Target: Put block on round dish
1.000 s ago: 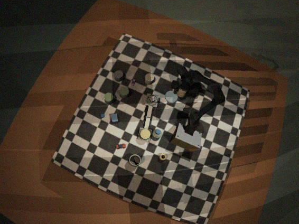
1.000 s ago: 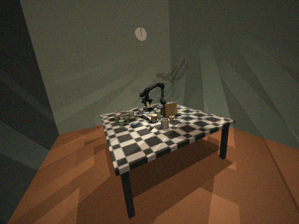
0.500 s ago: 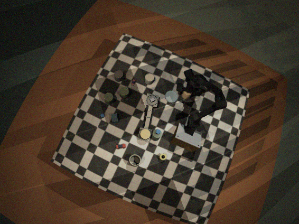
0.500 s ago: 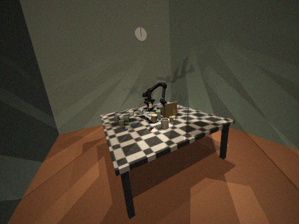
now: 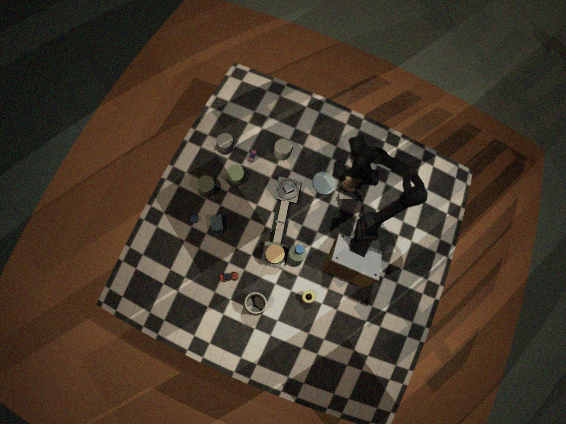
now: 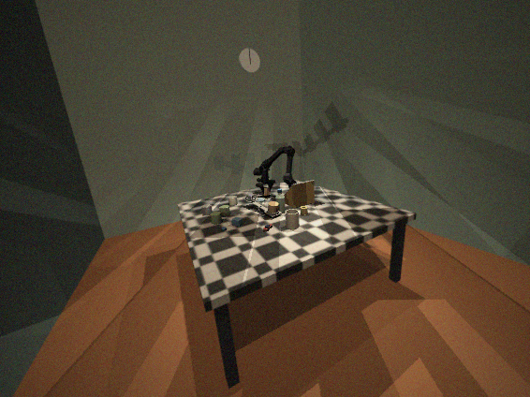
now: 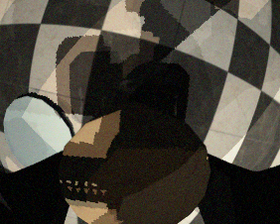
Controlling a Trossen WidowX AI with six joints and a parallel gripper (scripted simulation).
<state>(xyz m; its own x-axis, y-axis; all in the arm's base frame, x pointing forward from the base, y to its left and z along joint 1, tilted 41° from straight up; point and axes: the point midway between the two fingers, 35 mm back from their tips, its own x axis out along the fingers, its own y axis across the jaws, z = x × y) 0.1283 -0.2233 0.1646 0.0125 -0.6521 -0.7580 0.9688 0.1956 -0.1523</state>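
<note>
The pale blue round dish is 100 mm ahead of my gripper tip, 40 mm to the left of it and 40 mm below it. Round my gripper tip: small balance (290 mm to the left, 190 mm ahead, 20 mm below); blue cube (410 mm to the left, 410 mm ahead, 20 mm below); cup (440 mm to the left, 150 mm ahead, 20 mm above).
</note>
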